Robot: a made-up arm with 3 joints. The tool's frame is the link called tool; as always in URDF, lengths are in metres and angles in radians. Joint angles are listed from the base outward.
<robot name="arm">
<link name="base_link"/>
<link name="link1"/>
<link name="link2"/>
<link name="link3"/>
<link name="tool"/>
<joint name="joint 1" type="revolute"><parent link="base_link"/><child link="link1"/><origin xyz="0 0 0.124" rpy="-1.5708 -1.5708 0"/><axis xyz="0 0 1"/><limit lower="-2.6" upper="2.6"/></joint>
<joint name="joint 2" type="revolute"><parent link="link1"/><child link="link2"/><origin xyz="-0.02 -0.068 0.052" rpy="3.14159 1.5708 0"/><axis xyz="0 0 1"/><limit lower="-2.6" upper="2.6"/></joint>
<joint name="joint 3" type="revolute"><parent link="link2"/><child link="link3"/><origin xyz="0.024 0.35 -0.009" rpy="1.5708 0 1.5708"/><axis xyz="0 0 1"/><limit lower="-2.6" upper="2.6"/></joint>
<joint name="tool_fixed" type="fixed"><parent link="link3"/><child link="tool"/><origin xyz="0.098 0.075 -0.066" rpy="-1.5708 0 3.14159"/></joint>
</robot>
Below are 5 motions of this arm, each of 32 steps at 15 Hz.
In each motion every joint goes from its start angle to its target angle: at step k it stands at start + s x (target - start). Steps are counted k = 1, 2, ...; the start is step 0. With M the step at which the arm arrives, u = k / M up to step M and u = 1 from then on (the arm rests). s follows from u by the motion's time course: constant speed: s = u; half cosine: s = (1 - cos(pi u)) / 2; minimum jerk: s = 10 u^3 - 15 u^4 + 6 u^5.
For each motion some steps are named. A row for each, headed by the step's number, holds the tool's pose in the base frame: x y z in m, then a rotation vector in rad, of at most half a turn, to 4 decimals.
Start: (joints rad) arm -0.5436 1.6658 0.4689
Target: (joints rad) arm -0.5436 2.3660 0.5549
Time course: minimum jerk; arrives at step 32
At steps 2, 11, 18, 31, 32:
2: 0.0741 0.4496 0.0260 0.0643 -0.7595 -1.7239
11: 0.1263 0.4301 0.0564 0.0521 -0.7203 -1.8847
18: 0.2084 0.3747 0.1040 0.0235 -0.6322 -2.1626
31: 0.2729 0.2978 0.1413 -0.0137 -0.5183 -2.4299
32: 0.2730 0.2977 0.1413 -0.0137 -0.5182 -2.4301

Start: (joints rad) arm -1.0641 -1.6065 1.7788
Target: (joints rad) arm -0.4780 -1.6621 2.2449
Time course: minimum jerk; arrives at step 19
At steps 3, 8, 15, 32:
3: 0.0276 -0.2046 -0.0080 0.7747 -2.0221 1.9771
8: -0.0066 -0.1944 0.0021 1.1004 -1.9828 1.8199
15: -0.0559 -0.1820 0.0411 1.6005 -1.9129 1.4101
32: -0.0601 -0.1811 0.0470 1.6494 -1.9050 1.3539

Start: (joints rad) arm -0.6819 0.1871 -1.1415
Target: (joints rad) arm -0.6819 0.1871 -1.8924
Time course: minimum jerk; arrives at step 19
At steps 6, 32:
6: -0.4286 0.1770 -0.1449 0.1578 0.5964 -0.1056
32: -0.4110 0.1658 -0.0735 0.1911 1.2068 -0.0557

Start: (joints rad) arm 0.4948 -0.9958 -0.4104
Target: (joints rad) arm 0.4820 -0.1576 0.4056
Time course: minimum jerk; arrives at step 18
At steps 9, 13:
9: -0.4523 -0.1572 0.2672 0.1401 0.4770 0.5653
13: -0.4818 -0.0204 0.2514 0.1030 0.1871 0.2508

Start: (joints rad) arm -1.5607 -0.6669 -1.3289
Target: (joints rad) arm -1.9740 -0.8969 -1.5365
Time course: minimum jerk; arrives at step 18
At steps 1, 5, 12, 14, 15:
1: -0.0704 -0.1912 -0.3199 -0.6635 -0.2234 0.0837
5: -0.0489 -0.2012 -0.3139 -0.6974 -0.2489 0.0588
12: 0.0431 -0.2447 -0.2674 -0.8478 -0.3703 -0.1016
14: 0.0585 -0.2523 -0.2551 -0.8741 -0.3941 -0.1417
15: 0.0630 -0.2546 -0.2511 -0.8818 -0.4013 -0.1545

